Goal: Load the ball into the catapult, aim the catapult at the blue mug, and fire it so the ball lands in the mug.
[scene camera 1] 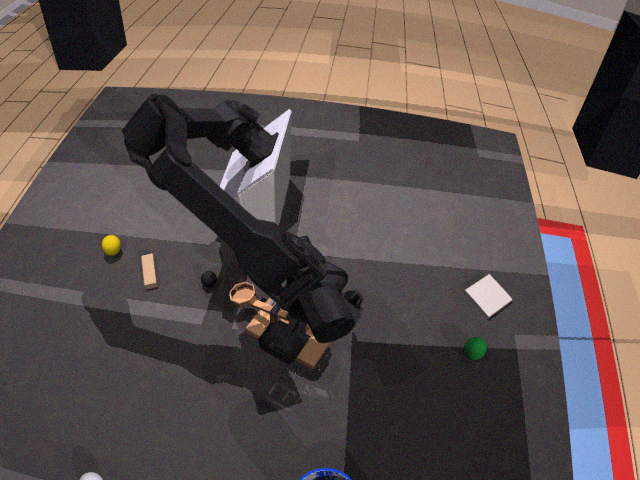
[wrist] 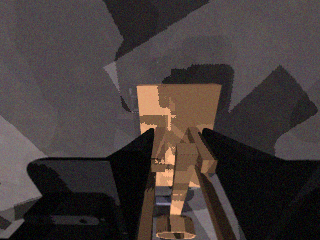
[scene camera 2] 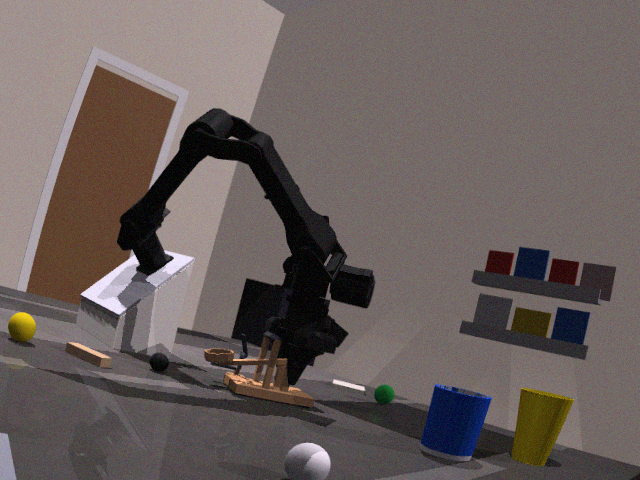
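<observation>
Scene camera 1 shows the gripper, and the wrist view has the gripper in it too. Along with the gripper, the pictures show a blue mug, a yellow cup and a white flat tile.
</observation>
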